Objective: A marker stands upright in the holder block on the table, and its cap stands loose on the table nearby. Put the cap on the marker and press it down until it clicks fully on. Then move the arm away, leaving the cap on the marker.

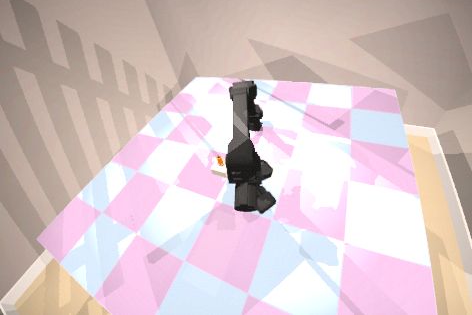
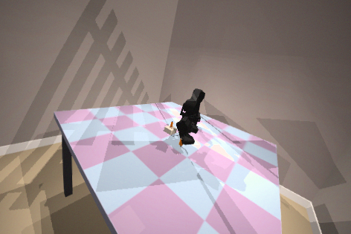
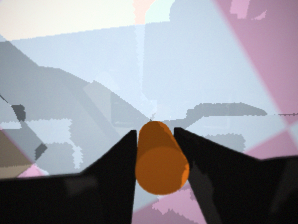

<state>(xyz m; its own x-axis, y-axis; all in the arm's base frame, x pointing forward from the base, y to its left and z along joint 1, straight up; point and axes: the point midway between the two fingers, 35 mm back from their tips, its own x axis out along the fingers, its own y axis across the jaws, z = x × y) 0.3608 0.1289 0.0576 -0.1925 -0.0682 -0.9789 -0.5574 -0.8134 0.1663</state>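
Right now the holder block is 7 cm behind my gripper tip, 16 cm to the right of it and 1 cm below it. Round my gripper tip: orange cap (1 cm ahead, 1 cm above).
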